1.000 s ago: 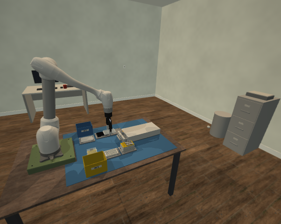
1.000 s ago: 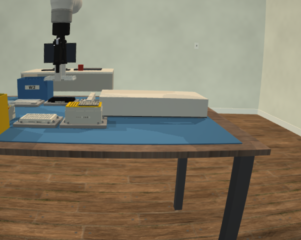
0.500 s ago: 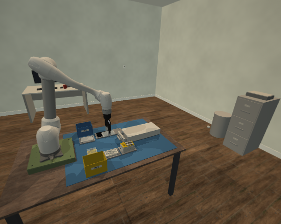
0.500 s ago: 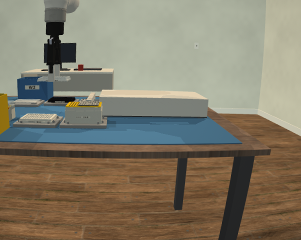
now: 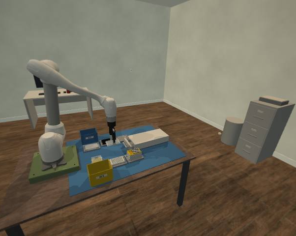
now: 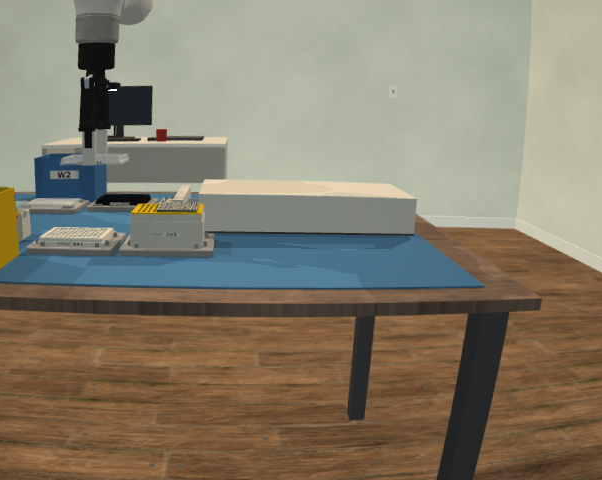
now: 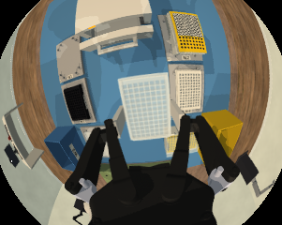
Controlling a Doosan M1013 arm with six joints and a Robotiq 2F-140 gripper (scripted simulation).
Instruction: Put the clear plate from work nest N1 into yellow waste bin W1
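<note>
My gripper is now 24 cm to the left of the yellow bin W1, 21 cm past it and 13 cm above it. Also, from my hand: clear plate 2 cm below; yellow-topped tip box 15 cm to the right, 15 cm ahead, 11 cm below; white well plate 15 cm below, 13 cm to the right, 2 cm behind.
</note>
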